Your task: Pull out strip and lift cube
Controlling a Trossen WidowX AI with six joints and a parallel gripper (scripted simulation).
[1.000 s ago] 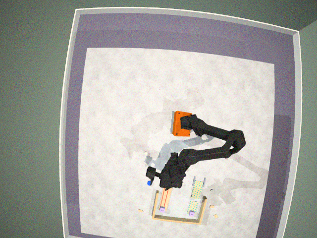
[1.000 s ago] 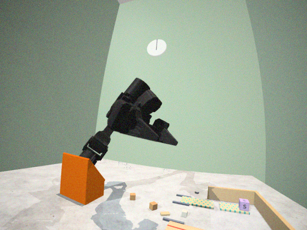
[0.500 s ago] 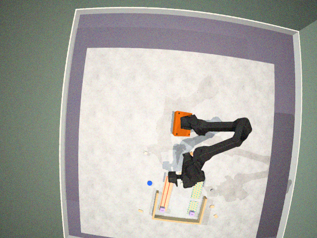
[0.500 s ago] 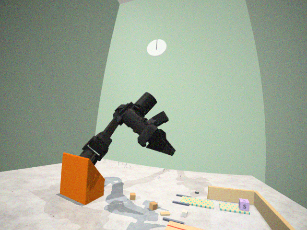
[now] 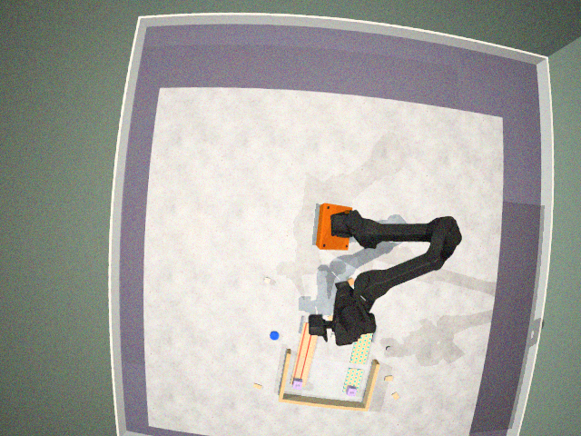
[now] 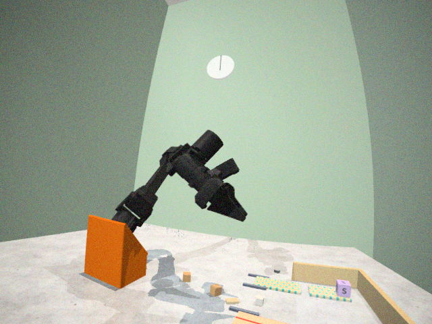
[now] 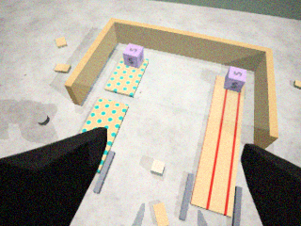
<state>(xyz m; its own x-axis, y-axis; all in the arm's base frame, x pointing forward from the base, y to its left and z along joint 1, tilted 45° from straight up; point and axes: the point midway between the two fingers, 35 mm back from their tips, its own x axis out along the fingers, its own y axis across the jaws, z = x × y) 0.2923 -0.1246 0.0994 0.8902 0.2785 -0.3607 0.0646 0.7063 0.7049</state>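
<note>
Right now my gripper tip is 30 mm short of the blue disc, 200 mm to the left of it and 190 mm above it.
</note>
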